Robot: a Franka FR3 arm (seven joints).
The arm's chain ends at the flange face. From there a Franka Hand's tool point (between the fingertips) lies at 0.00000 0.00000 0.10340 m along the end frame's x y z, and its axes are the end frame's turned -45 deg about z.
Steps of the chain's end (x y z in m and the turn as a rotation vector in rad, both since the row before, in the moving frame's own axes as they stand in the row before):
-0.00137, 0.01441, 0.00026, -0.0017, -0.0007, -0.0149
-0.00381, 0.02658, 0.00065, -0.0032, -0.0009, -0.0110
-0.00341, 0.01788, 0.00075, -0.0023, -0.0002, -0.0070
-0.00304, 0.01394, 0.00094, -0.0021, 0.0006, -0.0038
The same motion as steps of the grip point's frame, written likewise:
-0.01133, 0.00930, 0.00026, -0.0007, -0.0017, -0.0149
-0.02179, 0.01627, 0.00065, -0.0016, -0.0029, -0.0110
-0.01524, 0.01039, 0.00075, -0.0015, -0.0018, -0.0070
-0.01212, 0.00791, 0.00094, -0.0019, -0.0011, -0.0038

